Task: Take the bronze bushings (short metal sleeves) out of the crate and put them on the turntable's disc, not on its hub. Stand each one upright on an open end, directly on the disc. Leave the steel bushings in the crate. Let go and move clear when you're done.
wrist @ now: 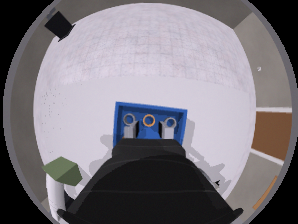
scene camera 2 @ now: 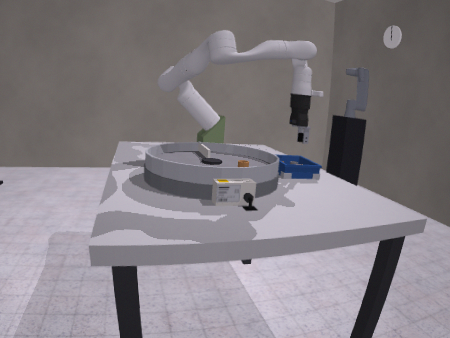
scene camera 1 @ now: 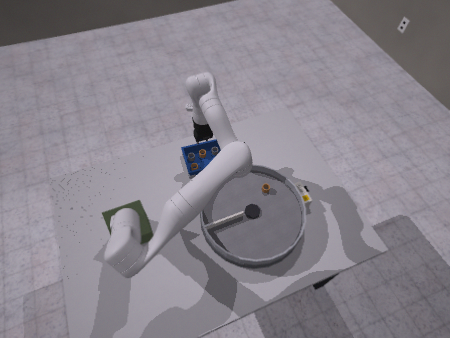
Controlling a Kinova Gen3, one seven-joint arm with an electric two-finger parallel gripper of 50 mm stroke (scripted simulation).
Labels:
One and the same spot on a crate: (wrist: 160,113) is (scene camera 1: 207,150).

